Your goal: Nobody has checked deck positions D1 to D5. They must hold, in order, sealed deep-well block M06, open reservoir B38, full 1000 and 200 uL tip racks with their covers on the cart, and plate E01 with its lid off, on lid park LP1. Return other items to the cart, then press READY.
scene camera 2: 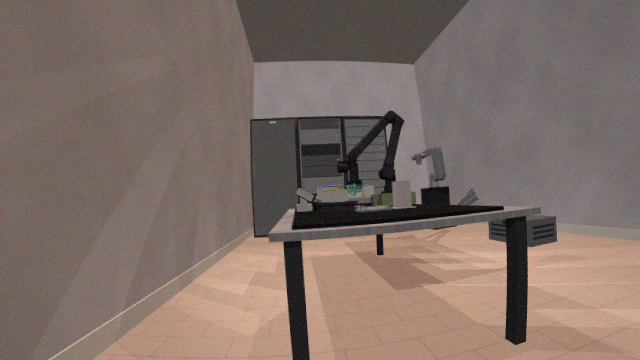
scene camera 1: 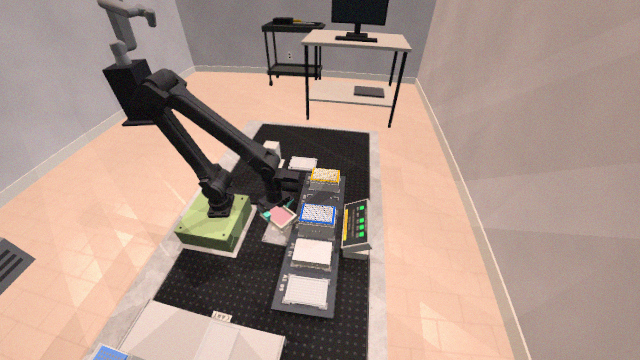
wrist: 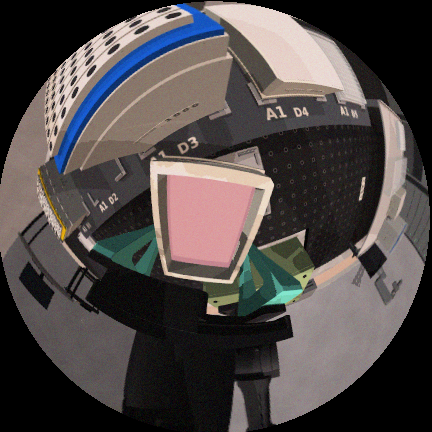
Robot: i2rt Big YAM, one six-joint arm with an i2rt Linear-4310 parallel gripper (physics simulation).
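Places are measured from the arm's base along level axes (x ahead, y left, z up), in millimetres.
Pixels of known places: gripper, fingertip midpoint: (scene camera 2: 355,196) (scene camera 1: 277,215) (wrist: 203,234); arm's base at its link origin: (scene camera 2: 391,193) (scene camera 1: 222,206).
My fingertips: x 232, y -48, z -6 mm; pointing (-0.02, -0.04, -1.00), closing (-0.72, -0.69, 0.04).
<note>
Ahead of a thing's pixels: the offset from my fingertips to its top centre. "spot": to the spot under its first point.
My gripper (scene camera 1: 278,209) (scene camera 2: 354,190) (wrist: 203,234) is shut on the open reservoir with pink contents {7 mm ahead, 6 mm right, 25 mm up} (scene camera 1: 282,216) (wrist: 212,220). It holds the reservoir turned and raised, left of the blue rack in scene view 1. A yellow-rimmed tip rack {202 mm ahead, 195 mm left, 42 mm up} (scene camera 1: 325,175) (wrist: 54,210) sits at D1. D2 {spot: 178 mm ahead, 113 mm left, 23 mm down} (scene camera 1: 320,197) (wrist: 108,202) holds no item. A blue-rimmed 1000 tip rack {160 mm ahead, 50 mm right, 75 mm up} (scene camera 1: 317,214) (wrist: 150,100) sits at D3. A white-topped block {139 mm ahead, 172 mm right, 19 mm up} (scene camera 1: 312,252) (wrist: 287,55) sits at D4 and a pale plate {118 mm ahead, 294 mm right, 8 mm down} (scene camera 1: 306,291) (wrist: 340,60) at D5. Their identity codes are unreadable.
A button panel {spot: 297 mm ahead, 100 mm right, 47 mm up} (scene camera 1: 356,227) with several green lights stands right of the deck. A pale pad {spot: 12 mm back, 58 mm right, 62 mm down} (scene camera 1: 274,236) lies below the reservoir. A flat white item {95 mm ahead, 398 mm left, 52 mm down} (scene camera 1: 303,163) and an upright white box {64 mm back, 404 mm left, 60 mm up} (scene camera 1: 271,147) are behind. The white cart {spot: 283 mm back, 400 mm right, 10 mm down} (scene camera 1: 170,325) is at front left, with a blue item {spot: 358 mm back, 492 mm right, 83 mm up} (scene camera 1: 111,353).
</note>
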